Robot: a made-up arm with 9 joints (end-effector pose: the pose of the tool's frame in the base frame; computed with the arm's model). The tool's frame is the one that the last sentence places. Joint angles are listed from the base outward.
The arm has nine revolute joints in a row. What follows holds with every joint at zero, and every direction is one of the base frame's.
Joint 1 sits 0.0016 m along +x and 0.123 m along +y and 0.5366 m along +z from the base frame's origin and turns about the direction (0.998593, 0.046, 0.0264).
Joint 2 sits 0.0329 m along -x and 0.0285 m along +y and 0.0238 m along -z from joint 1 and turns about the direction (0.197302, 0.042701, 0.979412).
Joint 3 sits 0.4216 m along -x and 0.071 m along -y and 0.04 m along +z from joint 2 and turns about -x.
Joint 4 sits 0.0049 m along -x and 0.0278 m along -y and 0.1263 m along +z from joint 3 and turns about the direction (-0.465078, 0.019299, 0.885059).
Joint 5 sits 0.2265 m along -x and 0.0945 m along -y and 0.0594 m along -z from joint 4 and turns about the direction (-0.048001, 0.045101, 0.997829).
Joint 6 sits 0.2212 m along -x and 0.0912 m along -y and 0.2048 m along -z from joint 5 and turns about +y.
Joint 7 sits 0.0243 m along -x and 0.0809 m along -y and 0.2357 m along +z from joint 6 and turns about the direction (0.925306, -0.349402, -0.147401).
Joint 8 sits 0.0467 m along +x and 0.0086 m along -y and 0.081 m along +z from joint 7 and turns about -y.
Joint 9 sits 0.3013 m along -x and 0.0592 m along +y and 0.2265 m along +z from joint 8 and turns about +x.
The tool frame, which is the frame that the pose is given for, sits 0.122 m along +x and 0.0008 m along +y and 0.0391 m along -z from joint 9; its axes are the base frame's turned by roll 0.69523, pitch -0.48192 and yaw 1.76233 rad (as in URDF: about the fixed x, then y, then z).
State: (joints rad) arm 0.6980 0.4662 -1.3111 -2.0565 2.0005 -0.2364 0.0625 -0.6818 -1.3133
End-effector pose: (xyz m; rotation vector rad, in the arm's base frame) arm -0.6977 -0.3396 0.1273 1.5782 -1.0456 2.2587
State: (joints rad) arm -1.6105 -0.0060 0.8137 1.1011 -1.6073 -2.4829 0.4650 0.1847 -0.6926
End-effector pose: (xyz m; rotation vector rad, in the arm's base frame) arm -0.7566 0.1779 1.2962 1.1505 -0.3573 -0.9262
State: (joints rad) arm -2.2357 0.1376 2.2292 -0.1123 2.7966 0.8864 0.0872 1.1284 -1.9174
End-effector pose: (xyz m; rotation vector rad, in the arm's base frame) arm -0.4613 -0.0485 0.4759 -1.2932 -1.5070 1.0144
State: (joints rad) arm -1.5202 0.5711 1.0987 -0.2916 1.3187 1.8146 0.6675 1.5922 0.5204
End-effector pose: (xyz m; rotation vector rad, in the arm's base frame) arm -0.5245 0.1304 0.9633 -0.1285 2.4791 0.6877
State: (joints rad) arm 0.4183 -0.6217 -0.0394 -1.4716 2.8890 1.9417 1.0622 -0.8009 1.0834
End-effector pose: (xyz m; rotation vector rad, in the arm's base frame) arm 0.1705 0.5008 0.7782 2.5639 -0.1532 -0.0672
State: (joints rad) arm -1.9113 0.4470 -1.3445 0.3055 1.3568 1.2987 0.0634 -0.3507 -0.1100
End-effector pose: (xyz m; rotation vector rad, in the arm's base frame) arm -0.4530 0.3195 0.7252 -0.7290 -2.8894 0.0107
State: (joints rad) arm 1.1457 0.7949 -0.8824 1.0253 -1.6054 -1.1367 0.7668 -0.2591 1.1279
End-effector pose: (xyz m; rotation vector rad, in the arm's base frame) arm -0.9512 0.0067 -0.2463 -0.1833 2.4058 -0.1715
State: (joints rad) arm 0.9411 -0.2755 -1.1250 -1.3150 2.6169 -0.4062 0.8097 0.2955 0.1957
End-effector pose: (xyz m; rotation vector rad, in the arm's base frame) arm -0.5266 0.3766 0.2383 0.6286 2.2799 -0.5177
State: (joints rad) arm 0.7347 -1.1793 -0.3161 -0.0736 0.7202 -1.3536 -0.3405 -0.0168 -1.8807
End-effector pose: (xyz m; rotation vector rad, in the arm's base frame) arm -1.1565 0.9812 0.8443 0.0212 0.6726 -0.1926
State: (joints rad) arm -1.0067 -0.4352 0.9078 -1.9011 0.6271 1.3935 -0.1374 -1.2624 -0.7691
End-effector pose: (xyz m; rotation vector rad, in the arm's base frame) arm -0.3182 0.0039 0.5094 1.7598 0.7975 0.2164
